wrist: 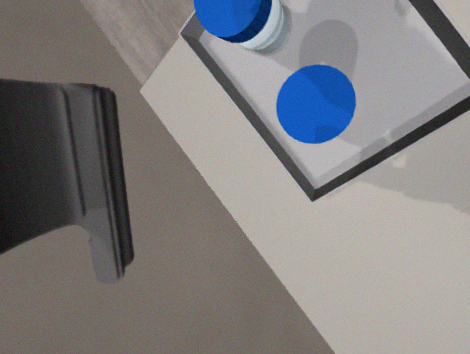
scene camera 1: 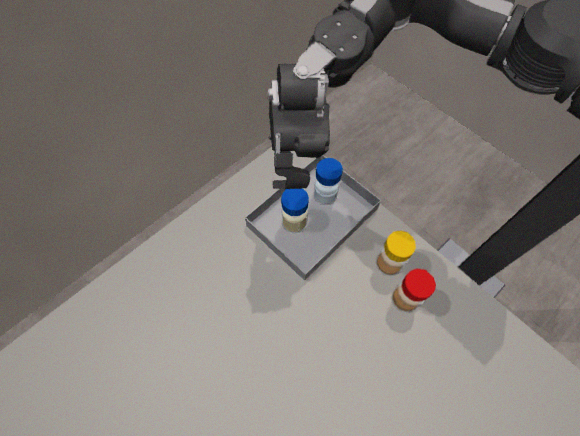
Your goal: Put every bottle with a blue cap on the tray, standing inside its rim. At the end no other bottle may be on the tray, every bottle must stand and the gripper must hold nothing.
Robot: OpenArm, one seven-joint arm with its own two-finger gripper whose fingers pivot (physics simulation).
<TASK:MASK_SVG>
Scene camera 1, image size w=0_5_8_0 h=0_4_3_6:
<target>my gripper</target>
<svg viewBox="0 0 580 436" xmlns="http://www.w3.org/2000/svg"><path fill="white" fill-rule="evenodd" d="M327 74L324 74L325 92L321 110L279 111L278 106L273 107L273 102L269 101L271 132L269 140L271 140L272 150L274 151L275 173L286 177L286 180L274 180L274 189L307 188L309 185L309 172L292 166L293 153L291 151L295 151L298 157L319 158L329 150L329 104L326 103L325 97L329 84Z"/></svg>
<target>grey tray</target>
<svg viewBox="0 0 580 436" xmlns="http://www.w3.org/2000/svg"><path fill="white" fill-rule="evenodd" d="M324 155L313 159L303 168L309 172L310 182L307 188L302 188L309 197L307 226L302 232L292 234L287 232L282 226L281 197L286 190L283 188L275 191L245 217L247 227L303 280L306 280L378 209L381 199L342 170L337 200L331 205L317 203L313 197L316 167L319 161L327 158Z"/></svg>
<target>red-capped bottle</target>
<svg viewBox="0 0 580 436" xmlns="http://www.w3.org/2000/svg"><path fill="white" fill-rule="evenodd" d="M426 270L411 270L393 290L391 301L398 311L403 313L413 312L434 293L436 287L435 280Z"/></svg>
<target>yellow-capped bottle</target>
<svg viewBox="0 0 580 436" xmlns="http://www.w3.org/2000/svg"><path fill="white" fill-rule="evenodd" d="M409 233L395 231L389 235L375 261L376 268L381 274L385 276L397 275L414 253L416 243Z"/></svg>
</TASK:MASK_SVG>
